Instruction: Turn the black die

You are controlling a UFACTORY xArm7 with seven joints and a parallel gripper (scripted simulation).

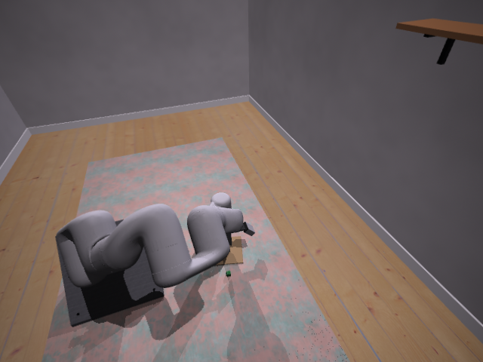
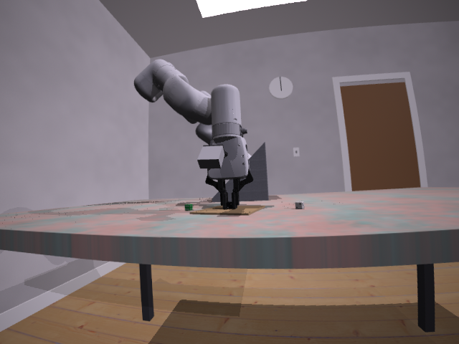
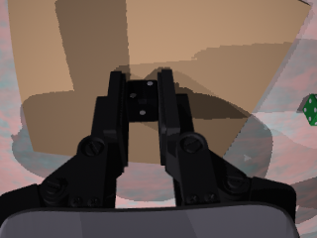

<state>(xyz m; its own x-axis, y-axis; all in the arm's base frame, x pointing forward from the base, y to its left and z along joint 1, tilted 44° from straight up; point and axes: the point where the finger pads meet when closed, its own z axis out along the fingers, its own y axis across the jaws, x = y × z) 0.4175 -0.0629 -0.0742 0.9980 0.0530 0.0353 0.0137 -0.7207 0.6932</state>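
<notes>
My hand is 1 cm above the black die. Also, from my hand: green die: 1 cm behind, 12 cm to the right, 2 cm below; then tan mat: 2 cm below; then white die: 16 cm to the left, 2 cm below.
</notes>
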